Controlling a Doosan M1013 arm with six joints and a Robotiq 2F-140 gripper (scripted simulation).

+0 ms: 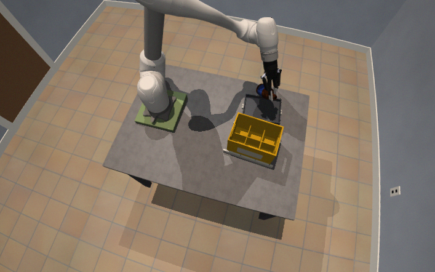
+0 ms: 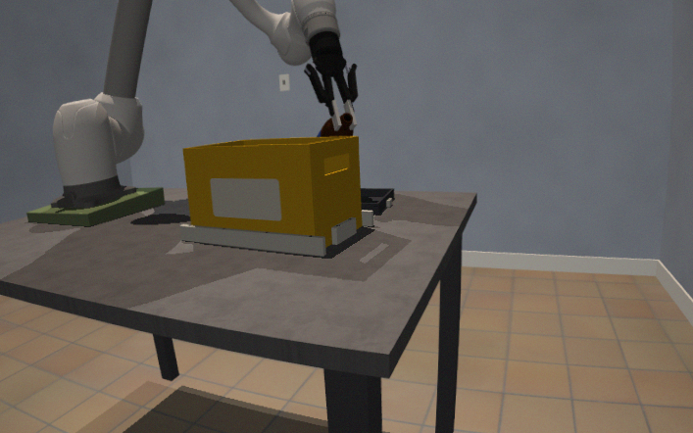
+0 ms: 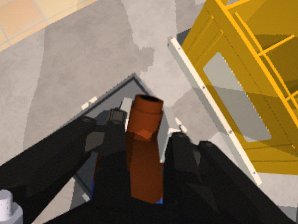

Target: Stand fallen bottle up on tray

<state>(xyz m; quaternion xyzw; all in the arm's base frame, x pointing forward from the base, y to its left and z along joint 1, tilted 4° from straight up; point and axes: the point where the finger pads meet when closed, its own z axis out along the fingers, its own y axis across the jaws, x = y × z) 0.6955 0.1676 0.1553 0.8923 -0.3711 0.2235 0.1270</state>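
My hand is 3 cm past the bottle, 3 cm to the right of it and 4 cm above it. The rest, counted from my hand: yellow crate (5 cm behind, 26 cm to the right, 13 cm below); tray (3 cm behind, 1 cm to the left, 20 cm below).
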